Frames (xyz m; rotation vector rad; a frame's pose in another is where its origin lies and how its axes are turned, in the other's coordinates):
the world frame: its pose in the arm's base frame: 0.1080 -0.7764 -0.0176 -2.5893 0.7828 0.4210
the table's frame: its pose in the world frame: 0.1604 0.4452 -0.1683 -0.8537 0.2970 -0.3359
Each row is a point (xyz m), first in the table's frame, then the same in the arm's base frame.
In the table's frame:
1: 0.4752 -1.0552 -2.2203
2: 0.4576 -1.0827 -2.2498
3: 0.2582 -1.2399 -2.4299
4: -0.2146 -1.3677 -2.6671
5: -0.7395 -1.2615 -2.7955
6: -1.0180 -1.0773 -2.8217
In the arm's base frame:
1: 0.9897 0.5178 1.3942
2: 0.9806 0.5575 1.4109
3: 0.8343 0.8053 1.5297
4: 0.4290 1.0949 1.7488
5: -0.0691 1.1384 1.9796
6: -0.3529 1.0296 2.1203

